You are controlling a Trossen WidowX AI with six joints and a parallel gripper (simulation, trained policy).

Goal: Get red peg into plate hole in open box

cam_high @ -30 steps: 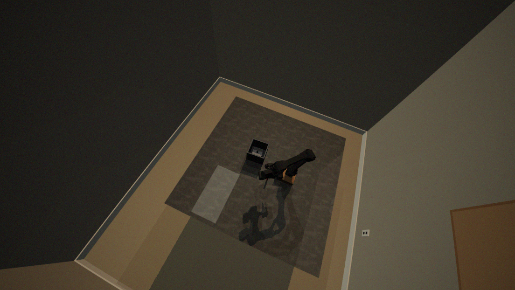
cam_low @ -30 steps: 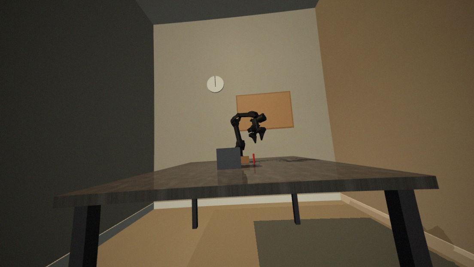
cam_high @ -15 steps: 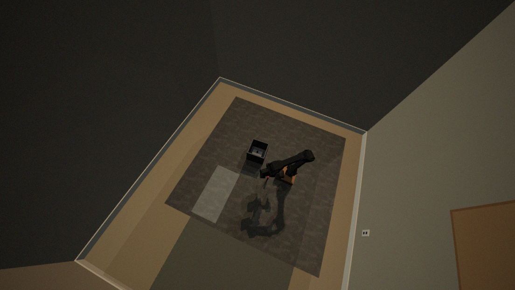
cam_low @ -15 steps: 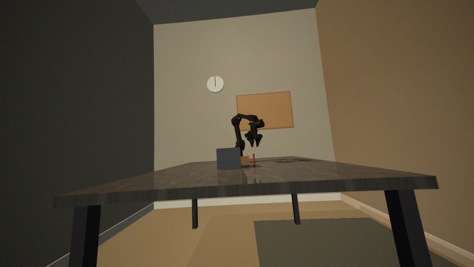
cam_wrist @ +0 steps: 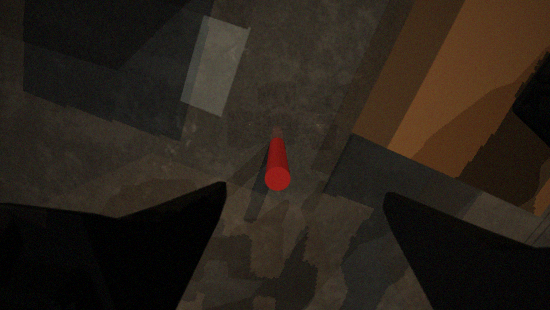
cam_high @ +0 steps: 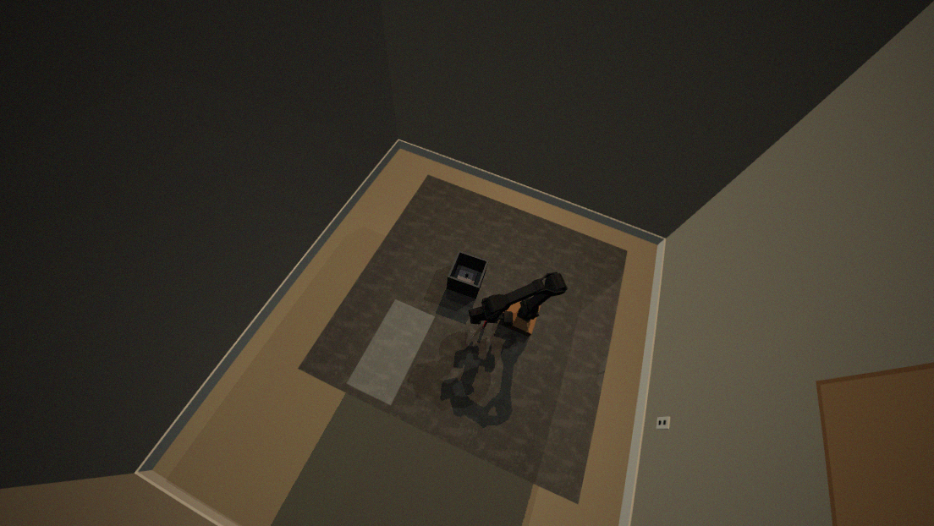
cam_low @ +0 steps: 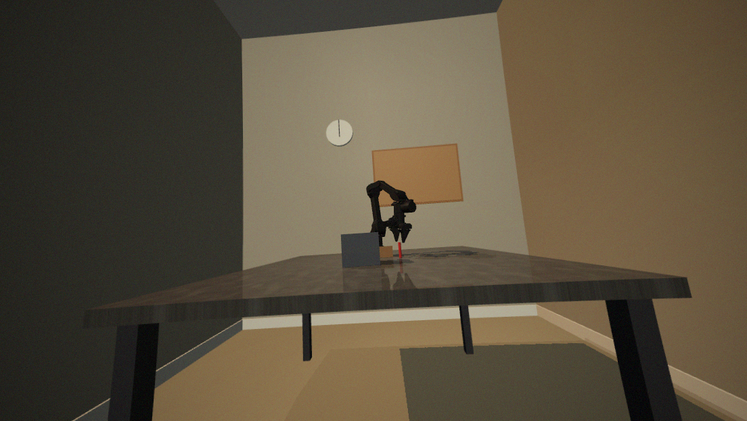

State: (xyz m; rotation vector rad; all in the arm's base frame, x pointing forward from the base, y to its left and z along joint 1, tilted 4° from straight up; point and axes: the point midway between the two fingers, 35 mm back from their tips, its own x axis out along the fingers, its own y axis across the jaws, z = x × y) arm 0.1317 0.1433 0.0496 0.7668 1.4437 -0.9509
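Right now the red peg is 2 cm ahead of my gripper tip and 4 cm below it. Round my gripper tip: plate 22 cm ahead, 16 cm to the right, 3 cm below.
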